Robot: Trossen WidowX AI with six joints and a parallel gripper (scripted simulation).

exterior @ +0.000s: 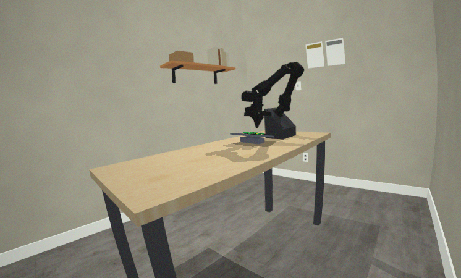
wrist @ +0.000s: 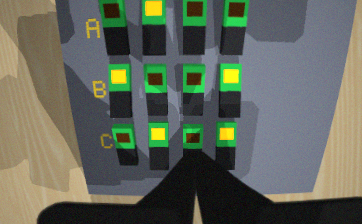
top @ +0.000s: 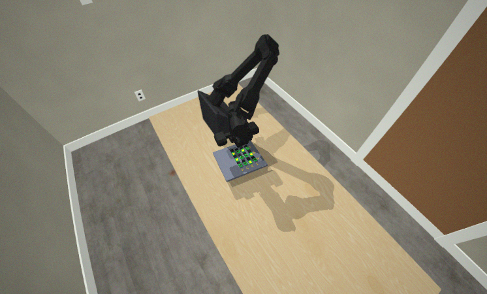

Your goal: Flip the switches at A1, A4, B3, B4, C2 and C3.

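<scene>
Now: the switch B3 4 cm ahead of my hand, 1 cm to the right of it and 6 cm below it. Round my hand: switch B2: 4 cm ahead, 2 cm to the left, 6 cm below; then switch B1: 5 cm ahead, 4 cm to the left, 6 cm below; then switch B4: 3 cm ahead, 3 cm to the right, 6 cm below.
</scene>
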